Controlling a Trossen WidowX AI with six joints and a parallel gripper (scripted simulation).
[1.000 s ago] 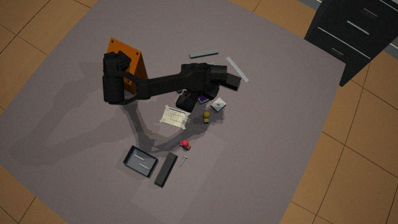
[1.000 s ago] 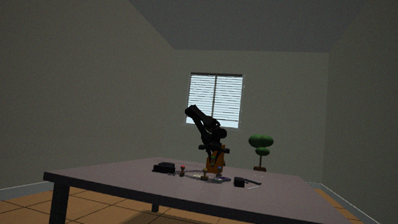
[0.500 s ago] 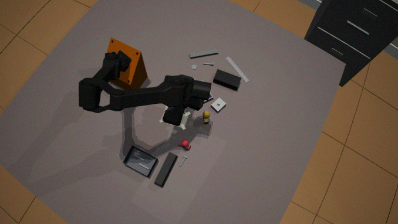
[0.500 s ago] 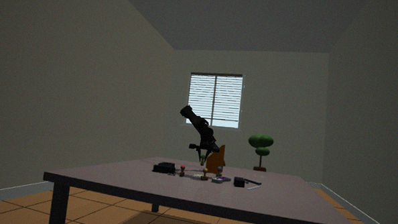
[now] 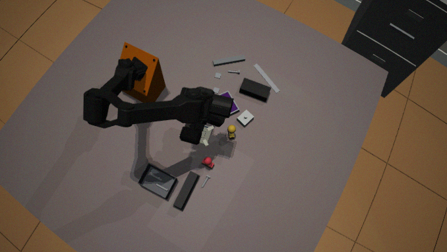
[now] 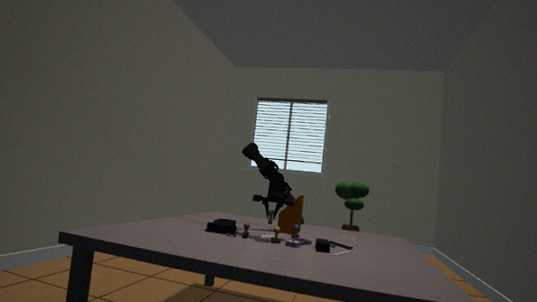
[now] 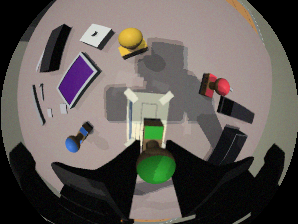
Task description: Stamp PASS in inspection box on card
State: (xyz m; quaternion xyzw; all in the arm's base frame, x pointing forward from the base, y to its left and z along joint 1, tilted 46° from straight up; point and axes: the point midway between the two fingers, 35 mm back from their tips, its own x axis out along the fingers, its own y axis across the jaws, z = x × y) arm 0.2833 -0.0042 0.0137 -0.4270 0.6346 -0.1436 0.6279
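Right now the cream card is 1 cm behind my gripper tip and 9 cm below it. The rest, counted from my gripper tip: red stamp (10 cm ahead, 7 cm to the right, 7 cm below); then green-knobbed stamp (right at my gripper tip); then yellow stamp (9 cm ahead, 7 cm to the left, 6 cm below).
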